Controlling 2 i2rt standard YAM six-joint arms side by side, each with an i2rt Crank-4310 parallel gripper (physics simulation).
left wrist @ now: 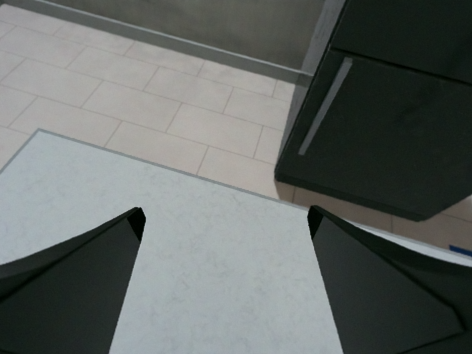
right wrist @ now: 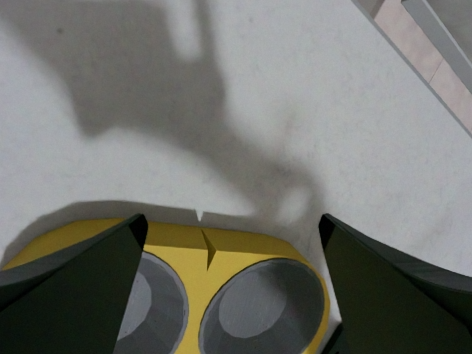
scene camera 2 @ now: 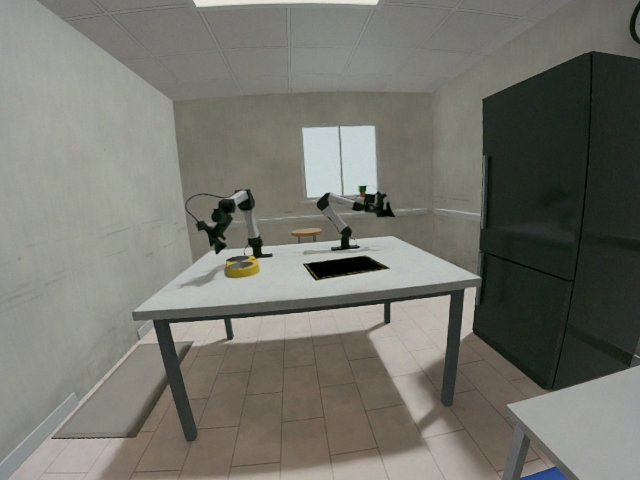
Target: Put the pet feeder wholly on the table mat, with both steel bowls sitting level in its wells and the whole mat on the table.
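Places are measured from the left arm's base along level axes (x ahead, y left, z up), in centimetres.
Pixels of known places: left gripper, fingertip midpoint: (left wrist: 226, 210) (scene camera 2: 390, 216); right gripper, fingertip midpoint: (right wrist: 232, 218) (scene camera 2: 213, 250); left arm's base, origin of the base link: (scene camera 2: 345, 248); right arm's base, origin of the base link: (scene camera 2: 257, 257).
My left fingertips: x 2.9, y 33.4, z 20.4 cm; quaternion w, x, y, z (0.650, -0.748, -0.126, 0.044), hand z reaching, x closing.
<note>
Ahead of a thing's pixels: the offset from my left fingertips to its top centre. Level surfaces: height alone.
The yellow pet feeder {dx +24.7, dy -100.8, dz -15.9 cm} (scene camera 2: 242, 272) (right wrist: 194, 300) stands on the table at the left of the scene view, apart from the mat. Its two grey steel bowls {dx +32.5, dy -100.4, dz -15.7 cm} (scene camera 2: 241, 267) {dx +17.7, dy -104.3, dz -15.7 cm} (right wrist: 252, 305) sit in its wells; a finger partly hides one in the right wrist view. The black table mat {dx +39.2, dy -44.5, dz -19.9 cm} (scene camera 2: 343, 267) with a yellow-patterned border lies flat on the table, right of the feeder. My right gripper (scene camera 2: 220, 249) (right wrist: 232, 218) is open and empty, above the table near the feeder. My left gripper (scene camera 2: 390, 212) (left wrist: 226, 210) is open and empty, raised high, pointing right, away from the feeder.
The white table {dz -20.4 cm} (scene camera 2: 289, 297) (left wrist: 215, 280) carries both arm bases along its back. A dark fridge (scene camera 2: 532, 180) (left wrist: 390, 135) stands beyond the table's right side. A wooden stool (scene camera 2: 306, 232) is behind the table. Part of another table (scene camera 2: 589, 408) shows at the lower right.
</note>
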